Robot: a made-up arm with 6 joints.
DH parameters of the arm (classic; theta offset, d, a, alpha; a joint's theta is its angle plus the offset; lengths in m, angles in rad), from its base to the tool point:
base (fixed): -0.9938 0 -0.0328 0
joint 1: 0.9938 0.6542 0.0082 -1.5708
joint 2: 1.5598 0 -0.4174 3.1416
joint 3: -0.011 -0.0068 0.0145 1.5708
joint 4: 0 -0.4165 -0.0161 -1.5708
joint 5: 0 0.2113 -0.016 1.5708
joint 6: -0.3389 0 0.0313 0
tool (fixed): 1.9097 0.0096 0 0
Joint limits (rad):
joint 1: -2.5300..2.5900
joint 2: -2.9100..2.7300
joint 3: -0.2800..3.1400
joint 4: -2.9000..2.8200
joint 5: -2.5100..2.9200
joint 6: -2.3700..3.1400
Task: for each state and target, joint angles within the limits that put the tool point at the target. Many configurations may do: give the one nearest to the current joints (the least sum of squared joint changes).
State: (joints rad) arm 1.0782 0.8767 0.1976 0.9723 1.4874 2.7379
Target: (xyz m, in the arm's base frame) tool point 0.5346 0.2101 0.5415
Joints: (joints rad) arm 0.6724 1.0117 -0.2800 0.4225 1.5732 2.7986
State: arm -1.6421 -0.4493 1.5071 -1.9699 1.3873 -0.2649
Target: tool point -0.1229 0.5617 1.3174
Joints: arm -1.2667 -0.9263 1.5571 -1.8765 1.3699 -0.3302
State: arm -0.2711 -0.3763 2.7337 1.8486 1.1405 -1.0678
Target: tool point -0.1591 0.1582 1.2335
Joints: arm -0.3682 0.4817 2.7524 1.8640 1.1334 -1.1264
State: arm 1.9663 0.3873 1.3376 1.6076 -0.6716 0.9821
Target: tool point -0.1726 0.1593 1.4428
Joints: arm 2.1071 0.6316 1.8573 1.7673 -0.6872 0.9296
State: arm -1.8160 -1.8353 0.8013 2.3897 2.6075 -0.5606
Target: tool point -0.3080 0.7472 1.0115
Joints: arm -1.0331 -1.3064 0.9268 2.1281 2.5970 -0.4939
